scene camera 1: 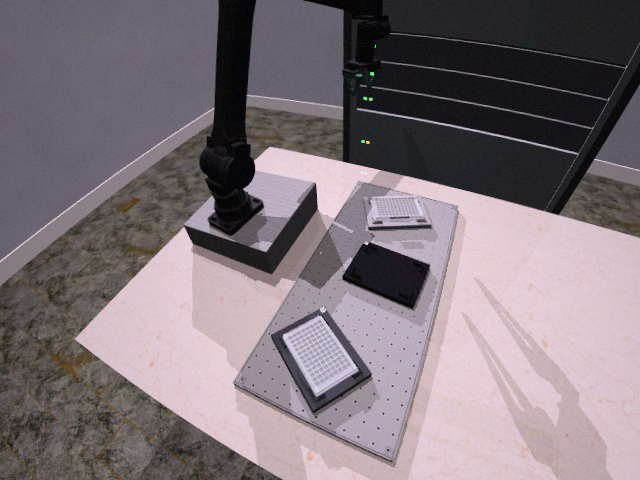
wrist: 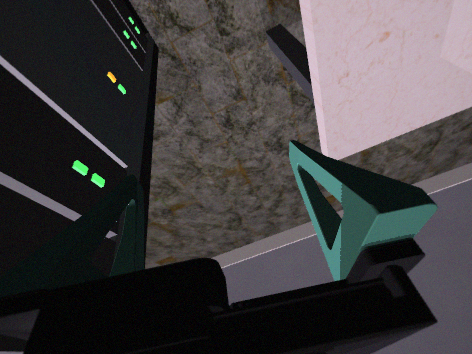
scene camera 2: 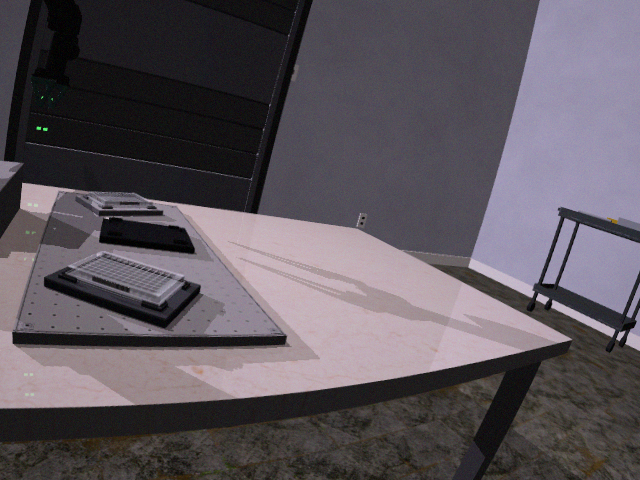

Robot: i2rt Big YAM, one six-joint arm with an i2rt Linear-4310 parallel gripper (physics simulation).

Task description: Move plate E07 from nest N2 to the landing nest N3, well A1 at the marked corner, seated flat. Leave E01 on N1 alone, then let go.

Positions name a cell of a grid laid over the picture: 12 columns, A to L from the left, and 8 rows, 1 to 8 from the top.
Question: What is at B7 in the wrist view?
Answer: My gripper.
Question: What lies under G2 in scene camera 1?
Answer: My gripper.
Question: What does my gripper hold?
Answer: Nothing.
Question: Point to a black nest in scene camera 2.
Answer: C4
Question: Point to a black nest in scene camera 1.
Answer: At H5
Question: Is my gripper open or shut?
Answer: Open.
